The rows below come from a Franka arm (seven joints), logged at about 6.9 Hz.
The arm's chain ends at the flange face. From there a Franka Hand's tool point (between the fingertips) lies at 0.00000 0.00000 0.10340 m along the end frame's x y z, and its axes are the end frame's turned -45 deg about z.
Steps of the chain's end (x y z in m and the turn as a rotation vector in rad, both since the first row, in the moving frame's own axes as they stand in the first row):
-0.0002, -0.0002, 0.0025, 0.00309, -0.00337, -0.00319
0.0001, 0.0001, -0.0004, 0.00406, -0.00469, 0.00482
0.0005, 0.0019, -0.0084, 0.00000, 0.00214, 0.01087
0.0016, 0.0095, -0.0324, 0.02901, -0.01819, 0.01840
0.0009, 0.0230, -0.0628, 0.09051, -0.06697, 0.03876
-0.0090, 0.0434, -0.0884, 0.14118, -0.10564, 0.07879
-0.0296, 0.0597, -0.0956, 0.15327, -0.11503, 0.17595
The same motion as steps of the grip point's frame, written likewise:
0.0000, -0.0008, 0.0025, 0.00457, -0.00020, -0.00319
0.0000, -0.0005, -0.0004, 0.00619, -0.00045, 0.00482
-0.0008, 0.0019, -0.0084, -0.00151, 0.00151, 0.01087
-0.0048, 0.0044, -0.0325, 0.03338, 0.00765, 0.01840
-0.0137, 0.0054, -0.0635, 0.11136, 0.01665, 0.03876
-0.0338, 0.0065, -0.0900, 0.17453, 0.02513, 0.07879
-0.0587, 0.0021, -0.0975, 0.18972, 0.02704, 0.17595

